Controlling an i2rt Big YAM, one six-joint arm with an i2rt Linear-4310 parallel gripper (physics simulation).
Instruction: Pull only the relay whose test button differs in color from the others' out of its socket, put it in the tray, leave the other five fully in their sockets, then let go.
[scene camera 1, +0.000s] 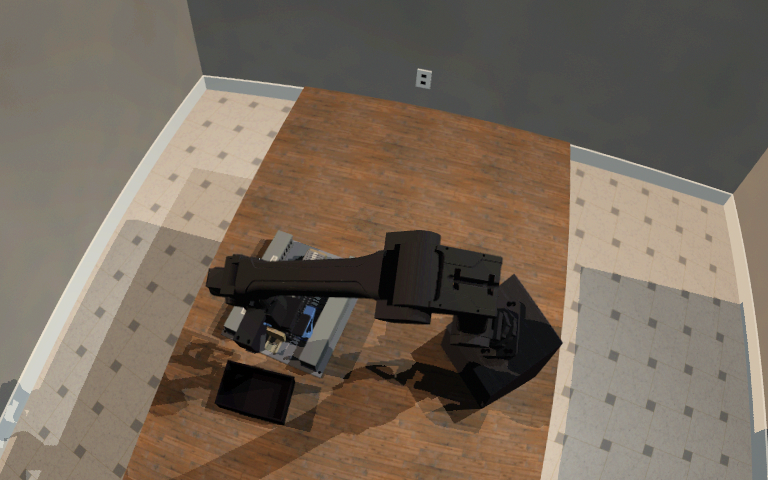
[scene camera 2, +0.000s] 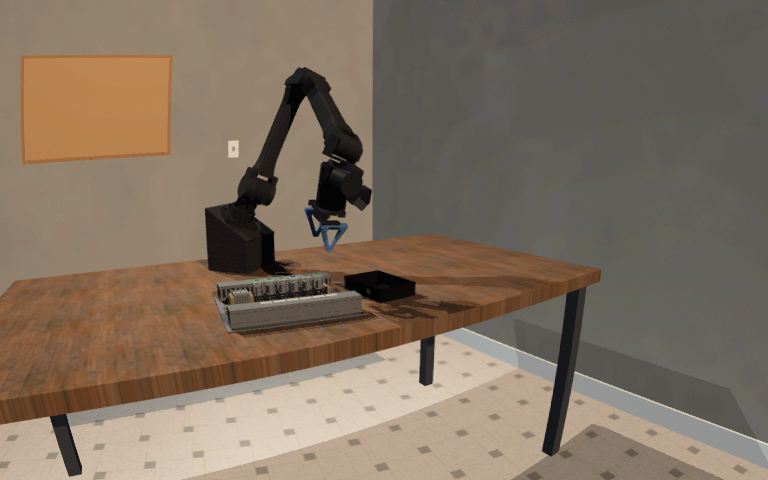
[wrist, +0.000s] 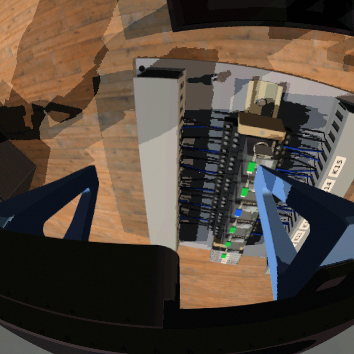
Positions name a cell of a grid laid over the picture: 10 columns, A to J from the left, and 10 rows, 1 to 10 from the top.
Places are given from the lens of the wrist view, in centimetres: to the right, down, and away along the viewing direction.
my gripper (wrist: E5): 0, 0, 13
grey panel (wrist: I3): 14, -7, 20
tan end block (wrist: G4): 7, -5, 20
The marked spots on the tan end block and the grey panel are 7 cm apart.
